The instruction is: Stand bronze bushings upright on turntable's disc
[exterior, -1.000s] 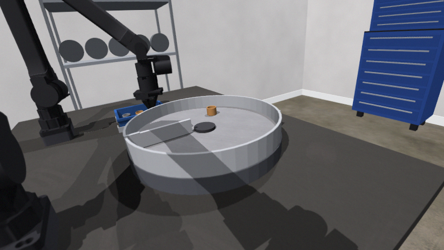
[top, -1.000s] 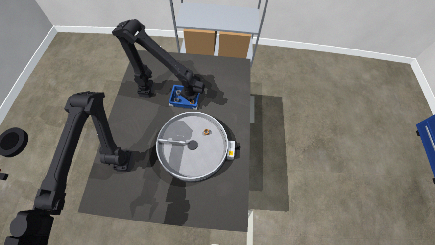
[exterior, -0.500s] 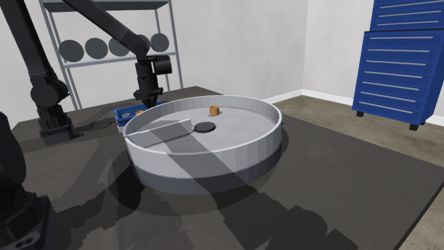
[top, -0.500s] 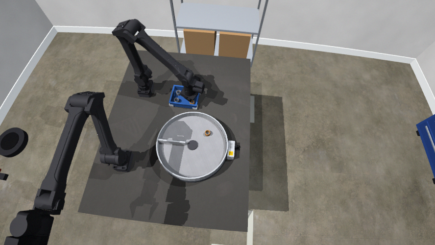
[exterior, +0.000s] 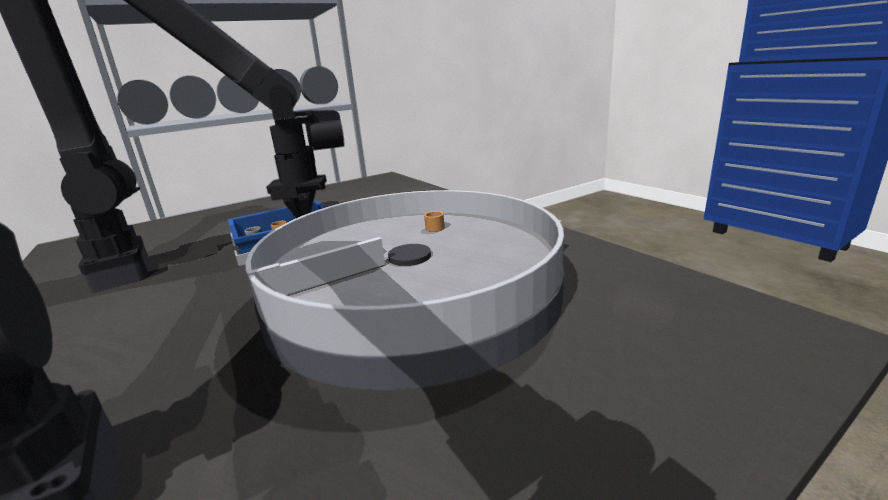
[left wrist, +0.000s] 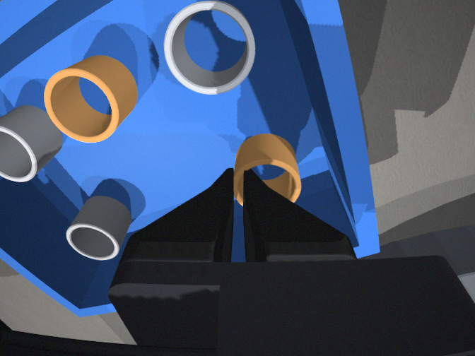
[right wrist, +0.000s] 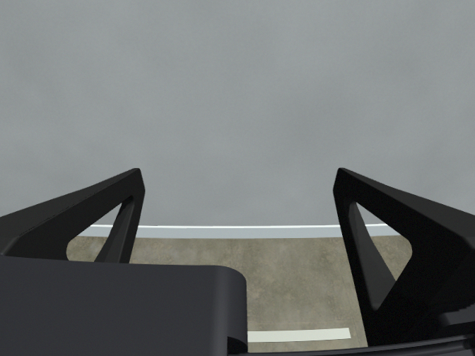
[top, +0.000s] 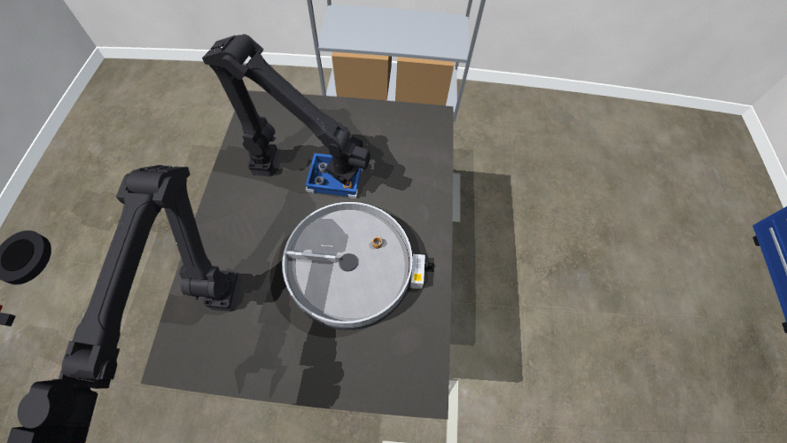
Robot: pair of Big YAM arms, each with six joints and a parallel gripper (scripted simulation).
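Right now my left hand is 40 mm past the blue crate, 30 mm to the right of it and 10 mm above it. The rest, counted from my left hand: turntable disc: 330 mm to the right, 70 mm ahead, 20 mm above.
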